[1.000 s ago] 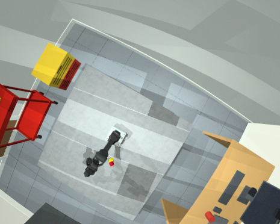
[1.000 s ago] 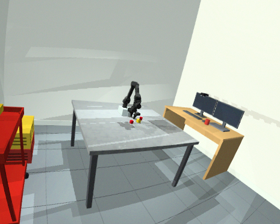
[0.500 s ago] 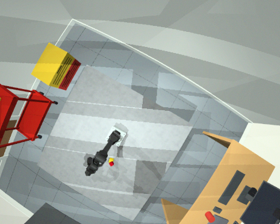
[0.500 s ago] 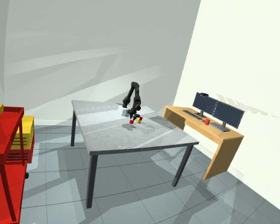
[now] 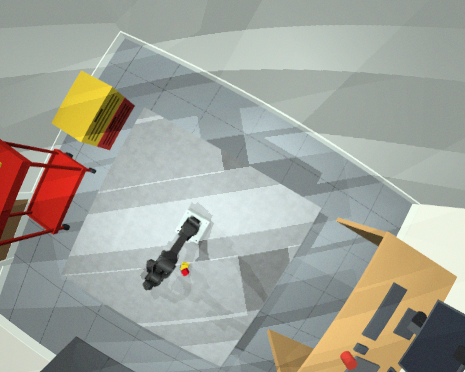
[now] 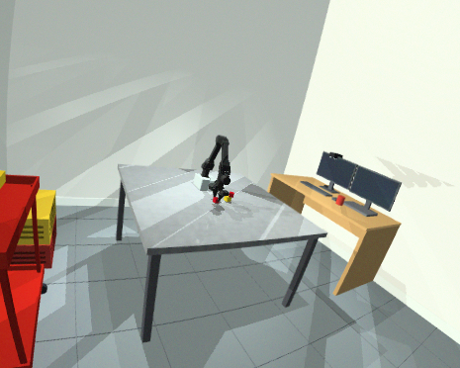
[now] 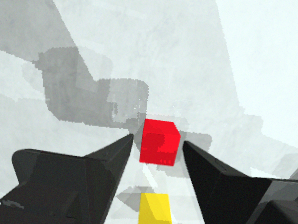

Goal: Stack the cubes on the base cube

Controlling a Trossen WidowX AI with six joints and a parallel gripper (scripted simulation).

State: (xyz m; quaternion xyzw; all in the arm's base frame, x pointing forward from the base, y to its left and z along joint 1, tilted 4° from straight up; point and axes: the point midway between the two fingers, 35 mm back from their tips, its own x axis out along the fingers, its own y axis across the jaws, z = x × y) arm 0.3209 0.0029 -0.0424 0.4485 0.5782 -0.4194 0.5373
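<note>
Right now the yellow cube is 11 cm to the left of my gripper tip and 4 cm behind it.
</note>
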